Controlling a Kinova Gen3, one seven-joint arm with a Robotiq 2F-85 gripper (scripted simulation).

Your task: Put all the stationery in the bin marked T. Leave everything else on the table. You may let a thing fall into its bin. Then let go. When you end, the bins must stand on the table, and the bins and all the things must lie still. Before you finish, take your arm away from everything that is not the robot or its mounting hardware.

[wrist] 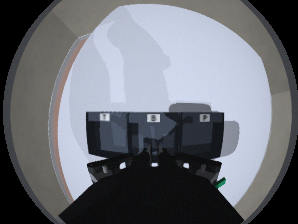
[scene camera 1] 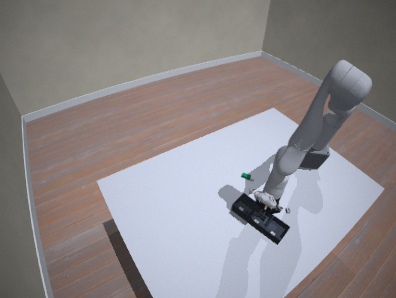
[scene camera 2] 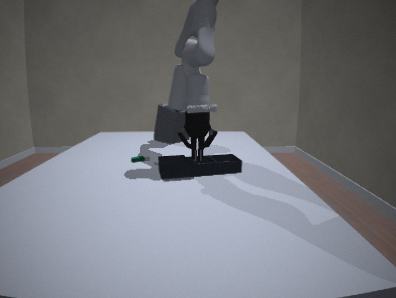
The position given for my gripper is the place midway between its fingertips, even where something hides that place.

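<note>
You can see my gripper (scene camera 2: 197, 160), and the gripper is in the wrist view as well (wrist: 154, 150). There's also a long black bin (scene camera 2: 177, 166), and the wrist view shows the bin too (wrist: 203, 134), as does scene camera 1 (scene camera 1: 272, 222).
</note>
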